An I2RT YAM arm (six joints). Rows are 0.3 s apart.
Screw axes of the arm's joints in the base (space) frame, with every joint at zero. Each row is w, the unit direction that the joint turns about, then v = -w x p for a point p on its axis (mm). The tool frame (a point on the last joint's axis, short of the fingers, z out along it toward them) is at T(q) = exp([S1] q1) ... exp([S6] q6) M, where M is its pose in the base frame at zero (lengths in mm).
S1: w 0 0 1 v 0 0 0
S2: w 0 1 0 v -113.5 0 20
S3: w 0 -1 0 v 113.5 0 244
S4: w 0 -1 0 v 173.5 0 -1
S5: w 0 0 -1 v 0 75 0
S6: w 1 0 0 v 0 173.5 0
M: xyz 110.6 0 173.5 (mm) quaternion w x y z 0.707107 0 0.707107 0
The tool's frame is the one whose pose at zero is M.
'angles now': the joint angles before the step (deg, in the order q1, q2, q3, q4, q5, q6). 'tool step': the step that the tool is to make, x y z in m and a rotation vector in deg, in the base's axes. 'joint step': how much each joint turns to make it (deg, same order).
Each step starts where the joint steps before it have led.
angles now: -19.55 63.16 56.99 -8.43 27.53 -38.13
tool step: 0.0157 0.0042 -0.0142 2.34 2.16 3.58
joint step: 1.72 3.04 -0.21 -0.01 -2.21 1.05
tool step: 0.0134 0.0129 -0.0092 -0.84 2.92 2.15
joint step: 3.64 2.24 0.02 0.16 1.93 -1.16
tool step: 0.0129 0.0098 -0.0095 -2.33 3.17 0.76
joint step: 2.89 2.59 -0.01 1.14 3.04 -2.32
